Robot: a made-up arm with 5 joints.
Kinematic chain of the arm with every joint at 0, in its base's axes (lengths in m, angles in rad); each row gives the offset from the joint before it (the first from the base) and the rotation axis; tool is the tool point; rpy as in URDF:
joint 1: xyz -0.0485 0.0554 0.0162 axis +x
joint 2: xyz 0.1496 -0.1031 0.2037 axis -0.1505 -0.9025 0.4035
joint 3: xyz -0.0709 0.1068 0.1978 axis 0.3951 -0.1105 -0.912
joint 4: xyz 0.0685 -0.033 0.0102 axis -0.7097 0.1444 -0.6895
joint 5: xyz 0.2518 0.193 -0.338 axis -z
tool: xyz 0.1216 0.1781 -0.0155 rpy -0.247 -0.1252 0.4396
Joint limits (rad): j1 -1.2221..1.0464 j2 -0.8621..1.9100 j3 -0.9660..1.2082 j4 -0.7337..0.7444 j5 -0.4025..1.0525
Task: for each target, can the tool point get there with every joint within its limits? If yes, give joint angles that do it. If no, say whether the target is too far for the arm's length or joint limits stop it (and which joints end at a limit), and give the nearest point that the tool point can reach.
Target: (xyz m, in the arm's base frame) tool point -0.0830 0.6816 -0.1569
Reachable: yes | joints -1.0259 1.4740 0.4074 -0.5865 0.8149
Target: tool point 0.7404 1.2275 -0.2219
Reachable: no: too far | nearest point 0.4481 0.7515 -0.0703 | short by 0.579 m
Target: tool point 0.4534 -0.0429 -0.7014
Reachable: no: joint limits stop it (at a limit: joint 2, joint 3) | nearest point 0.3844 0.0018 -0.3751 | short by 0.337 m
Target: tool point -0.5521 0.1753 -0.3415
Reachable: no: joint limits stop it (at a limit: joint 1, joint 3, joint 4, joint 5) | nearest point -0.3623 0.1782 -0.2963 | short by 0.195 m
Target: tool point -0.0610 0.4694 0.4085
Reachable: yes | joints 0.4395 1.6034 0.0473 -0.3952 0.2469
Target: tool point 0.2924 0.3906 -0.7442
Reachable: no: joint limits stop it (at a limit: joint 1) | nearest point 0.2461 0.3908 -0.4671 | short by 0.281 m
